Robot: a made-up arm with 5 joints.
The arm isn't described. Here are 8 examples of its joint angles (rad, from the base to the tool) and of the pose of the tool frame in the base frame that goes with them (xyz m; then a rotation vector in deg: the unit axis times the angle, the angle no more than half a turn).
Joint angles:
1: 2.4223 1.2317 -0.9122 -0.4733 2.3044
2: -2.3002 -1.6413 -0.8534 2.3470 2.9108
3: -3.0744 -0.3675 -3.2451 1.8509 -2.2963
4: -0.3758 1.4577 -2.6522 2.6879 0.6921
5: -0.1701 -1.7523 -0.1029 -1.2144 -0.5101
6: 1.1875 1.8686 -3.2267 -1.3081 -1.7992
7: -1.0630 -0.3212 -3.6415 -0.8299 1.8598
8: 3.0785 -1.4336 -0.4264 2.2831 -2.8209
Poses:
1: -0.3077 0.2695 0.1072 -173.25 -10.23 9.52
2: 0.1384 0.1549 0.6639 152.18 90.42 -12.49
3: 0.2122 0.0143 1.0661 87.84 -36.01 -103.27
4: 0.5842 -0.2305 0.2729 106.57 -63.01 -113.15
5: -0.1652 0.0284 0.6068 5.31 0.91 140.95
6: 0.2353 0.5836 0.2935 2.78 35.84 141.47
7: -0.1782 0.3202 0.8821 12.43 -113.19 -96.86
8: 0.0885 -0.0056 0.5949 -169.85 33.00 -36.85
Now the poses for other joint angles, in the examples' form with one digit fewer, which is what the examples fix.
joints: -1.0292 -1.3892 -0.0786 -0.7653 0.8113
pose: -0.024 0.040 0.645 45.1 -59.2 151.5
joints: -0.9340 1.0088 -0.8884 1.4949 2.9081
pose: 0.197 -0.266 0.198 -31.5 -86.1 -52.8
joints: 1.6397 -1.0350 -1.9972 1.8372 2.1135
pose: 0.017 -0.253 0.973 -109.6 26.5 23.1
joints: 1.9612 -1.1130 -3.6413 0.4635 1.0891
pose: 0.256 -0.622 0.534 59.7 27.8 -4.6
